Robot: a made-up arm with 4 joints.
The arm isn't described. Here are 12 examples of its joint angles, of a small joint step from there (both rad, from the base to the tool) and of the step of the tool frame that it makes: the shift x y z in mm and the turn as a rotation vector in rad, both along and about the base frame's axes.
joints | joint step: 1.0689 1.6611 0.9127 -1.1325 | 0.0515 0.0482 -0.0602 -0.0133
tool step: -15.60 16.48 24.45 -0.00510 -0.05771 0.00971
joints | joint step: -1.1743 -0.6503 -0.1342 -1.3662 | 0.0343 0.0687 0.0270 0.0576
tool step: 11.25 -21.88 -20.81 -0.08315 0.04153 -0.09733
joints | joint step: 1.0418 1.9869 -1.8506 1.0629 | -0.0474 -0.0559 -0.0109 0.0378
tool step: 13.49 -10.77 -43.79 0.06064 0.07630 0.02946
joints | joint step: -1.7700 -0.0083 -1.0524 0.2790 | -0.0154 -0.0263 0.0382 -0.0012
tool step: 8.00 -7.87 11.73 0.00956 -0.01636 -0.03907
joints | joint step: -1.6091 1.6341 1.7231 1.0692 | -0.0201 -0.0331 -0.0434 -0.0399
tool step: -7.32 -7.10 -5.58 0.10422 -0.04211 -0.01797
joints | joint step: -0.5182 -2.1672 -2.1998 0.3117 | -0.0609 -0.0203 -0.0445 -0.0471
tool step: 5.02 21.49 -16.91 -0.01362 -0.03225 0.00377
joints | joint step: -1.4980 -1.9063 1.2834 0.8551 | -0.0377 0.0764 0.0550 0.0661
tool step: -8.50 17.92 -17.73 0.08871 0.15667 -0.01024
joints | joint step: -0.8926 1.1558 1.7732 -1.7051 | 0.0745 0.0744 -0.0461 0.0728
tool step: 18.83 -22.28 -2.57 -0.10947 0.06693 -0.09527
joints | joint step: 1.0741 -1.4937 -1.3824 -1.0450 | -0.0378 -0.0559 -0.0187 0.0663
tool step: -21.29 5.08 -7.73 0.08235 0.05315 0.07318
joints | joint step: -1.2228 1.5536 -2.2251 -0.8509 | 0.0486 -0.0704 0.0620 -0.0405
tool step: -3.89 -31.99 -27.63 -0.06225 -0.03569 0.03098
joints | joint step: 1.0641 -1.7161 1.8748 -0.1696 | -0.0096 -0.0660 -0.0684 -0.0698
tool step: 24.92 6.56 0.02 -0.06593 0.12523 0.07852
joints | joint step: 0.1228 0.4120 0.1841 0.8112 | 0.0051 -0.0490 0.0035 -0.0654
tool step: 5.05 15.14 0.59 0.07107 0.00764 0.05924
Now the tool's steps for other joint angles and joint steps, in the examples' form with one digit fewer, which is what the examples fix.
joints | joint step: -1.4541 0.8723 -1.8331 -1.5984 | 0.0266 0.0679 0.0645 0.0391
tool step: 2.1 -26.1 -49.0 -0.1300 0.0190 -0.0236
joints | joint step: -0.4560 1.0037 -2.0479 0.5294 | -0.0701 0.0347 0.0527 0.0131
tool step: 2.5 25.3 -15.5 0.0015 -0.0029 -0.0164
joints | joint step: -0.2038 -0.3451 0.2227 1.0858 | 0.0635 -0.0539 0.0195 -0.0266
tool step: -9.1 8.9 26.0 -0.0297 -0.0125 0.0562
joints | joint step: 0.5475 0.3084 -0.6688 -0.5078 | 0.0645 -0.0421 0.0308 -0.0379
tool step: 8.4 16.7 37.5 -0.0368 -0.0008 0.0338
